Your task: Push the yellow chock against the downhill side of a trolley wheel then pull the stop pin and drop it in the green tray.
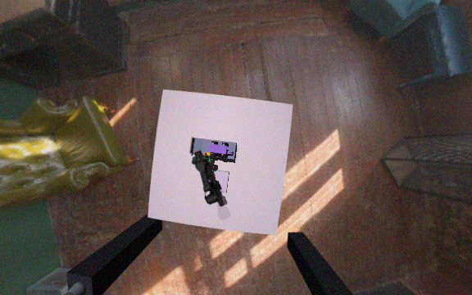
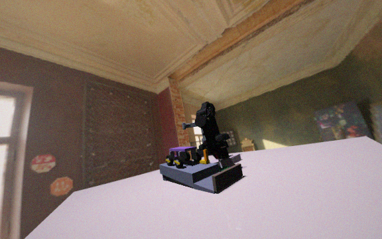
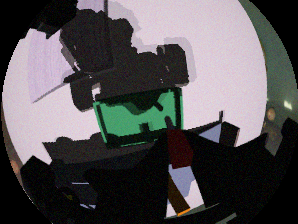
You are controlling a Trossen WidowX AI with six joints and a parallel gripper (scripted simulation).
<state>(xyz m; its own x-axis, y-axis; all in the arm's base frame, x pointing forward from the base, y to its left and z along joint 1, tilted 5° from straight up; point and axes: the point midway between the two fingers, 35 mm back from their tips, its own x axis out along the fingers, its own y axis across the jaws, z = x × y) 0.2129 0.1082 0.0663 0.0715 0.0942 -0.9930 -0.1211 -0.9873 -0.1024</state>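
Right now the green tray is 10 mm behind my gripper tip, 30 mm to the right of it and 70 mm below it. Round my gripper tip: yellow chock: 60 mm ahead, 40 mm to the right, 20 mm above; then grey ramp: 130 mm ahead, 70 mm to the left, 70 mm below; then red stop pin: right at my gripper tip.
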